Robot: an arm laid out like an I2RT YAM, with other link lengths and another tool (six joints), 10 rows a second.
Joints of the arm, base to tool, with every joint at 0 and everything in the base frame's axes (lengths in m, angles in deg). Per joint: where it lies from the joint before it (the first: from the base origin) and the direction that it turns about. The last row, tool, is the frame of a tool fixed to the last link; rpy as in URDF.
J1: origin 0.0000 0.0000 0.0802 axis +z
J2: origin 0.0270 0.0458 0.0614 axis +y
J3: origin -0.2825 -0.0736 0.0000 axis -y
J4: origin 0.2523 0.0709 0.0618 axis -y
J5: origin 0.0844 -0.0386 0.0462 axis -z
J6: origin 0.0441 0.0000 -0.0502 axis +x
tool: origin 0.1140 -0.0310 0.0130 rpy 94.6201 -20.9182 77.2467
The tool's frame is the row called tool.
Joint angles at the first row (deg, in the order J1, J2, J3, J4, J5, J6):
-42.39, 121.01, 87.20, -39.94, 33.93, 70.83
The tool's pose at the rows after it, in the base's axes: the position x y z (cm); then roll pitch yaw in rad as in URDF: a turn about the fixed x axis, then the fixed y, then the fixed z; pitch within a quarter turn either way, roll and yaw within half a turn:
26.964 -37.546 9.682 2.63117 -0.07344 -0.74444
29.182 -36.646 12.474 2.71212 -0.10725 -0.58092
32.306 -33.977 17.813 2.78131 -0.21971 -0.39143
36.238 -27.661 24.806 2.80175 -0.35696 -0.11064
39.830 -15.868 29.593 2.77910 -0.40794 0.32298
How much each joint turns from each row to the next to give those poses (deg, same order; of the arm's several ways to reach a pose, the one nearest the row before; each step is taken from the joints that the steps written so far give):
-0.20, -1.53, 0.06, -0.09, -5.35, -8.74
0.81, -4.92, 0.05, -0.22, -7.56, -7.48
2.56, -7.98, 0.41, -1.22, -8.64, -5.97
6.53, -9.44, 1.45, -3.11, -8.74, -6.10
13.40, -7.34, 1.22, -5.44, -7.32, -8.17

